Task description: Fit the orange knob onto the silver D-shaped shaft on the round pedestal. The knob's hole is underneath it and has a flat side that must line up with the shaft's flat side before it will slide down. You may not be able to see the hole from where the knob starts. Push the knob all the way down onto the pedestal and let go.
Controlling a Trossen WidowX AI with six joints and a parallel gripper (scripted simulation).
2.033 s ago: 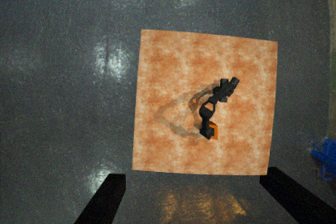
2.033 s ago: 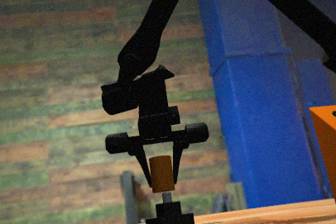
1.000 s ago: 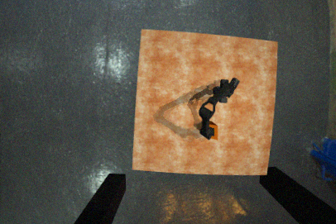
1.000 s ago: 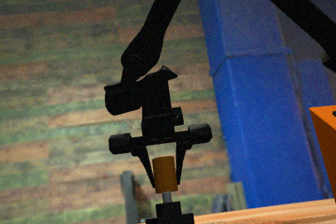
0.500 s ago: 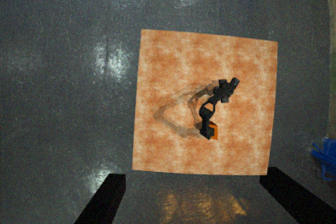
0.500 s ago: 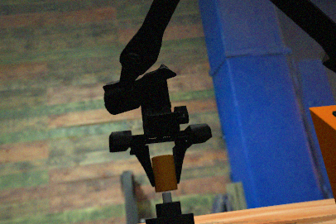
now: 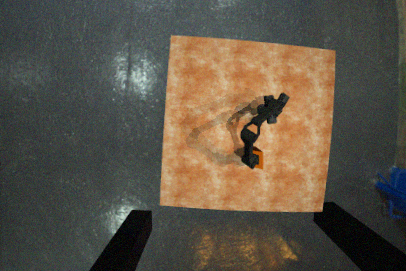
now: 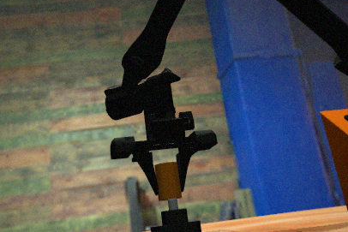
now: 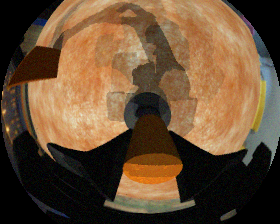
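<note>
Now: the dark round pedestal 40 mm below my gripper tip. The rest, counted from my gripper tip: orange knob: 30 mm above.
</note>
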